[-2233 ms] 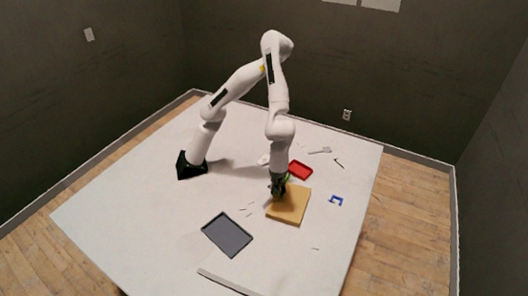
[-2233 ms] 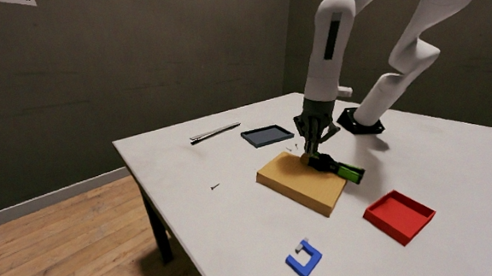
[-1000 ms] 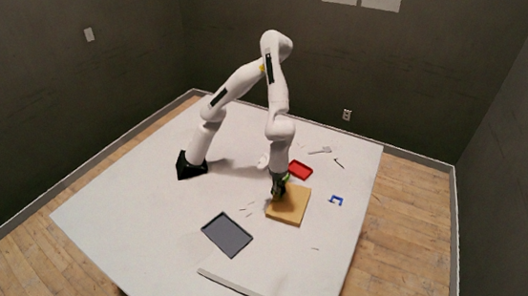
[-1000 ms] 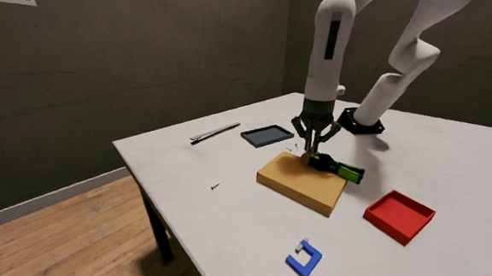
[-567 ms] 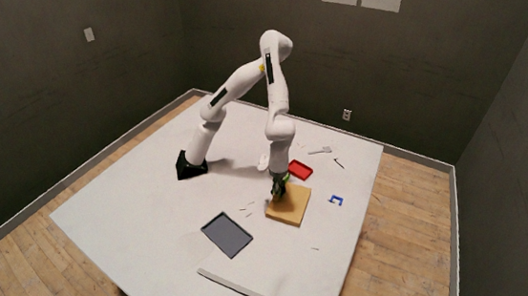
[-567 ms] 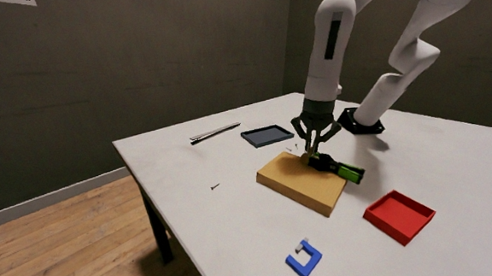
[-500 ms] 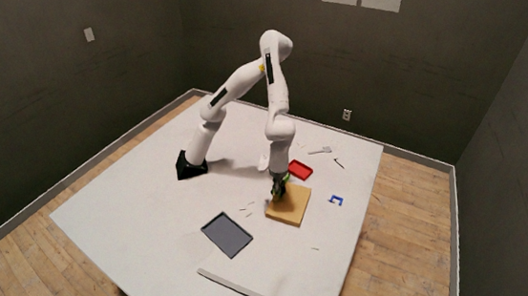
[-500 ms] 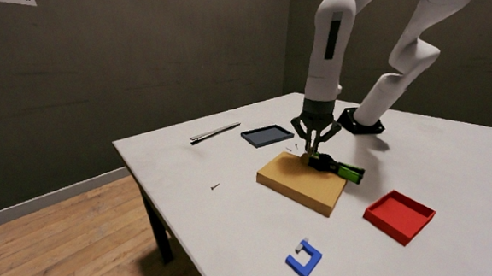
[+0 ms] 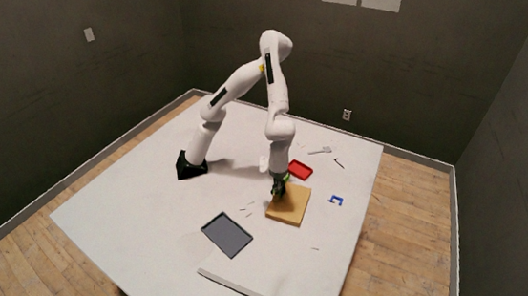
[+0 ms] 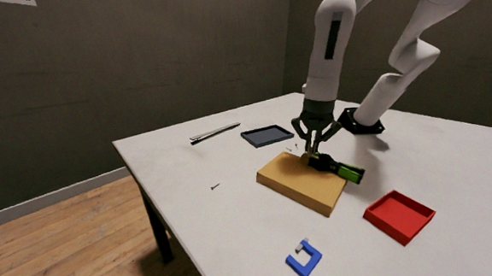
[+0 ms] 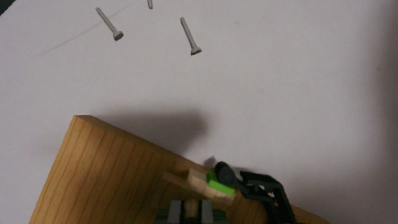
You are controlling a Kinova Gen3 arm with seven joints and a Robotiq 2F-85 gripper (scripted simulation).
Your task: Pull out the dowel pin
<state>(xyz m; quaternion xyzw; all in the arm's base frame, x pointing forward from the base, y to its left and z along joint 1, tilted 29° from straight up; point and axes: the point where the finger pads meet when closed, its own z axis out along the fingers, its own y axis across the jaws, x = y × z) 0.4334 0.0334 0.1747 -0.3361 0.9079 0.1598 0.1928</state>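
Now: hand 20 mm above the dowel pin. From my hand the other things lie so: grey tray: 260 mm to the right, 80 mm below, 40 mm behind; red tray: 220 mm to the left, 80 mm below, 40 mm behind; small wooden block: 50 mm below.
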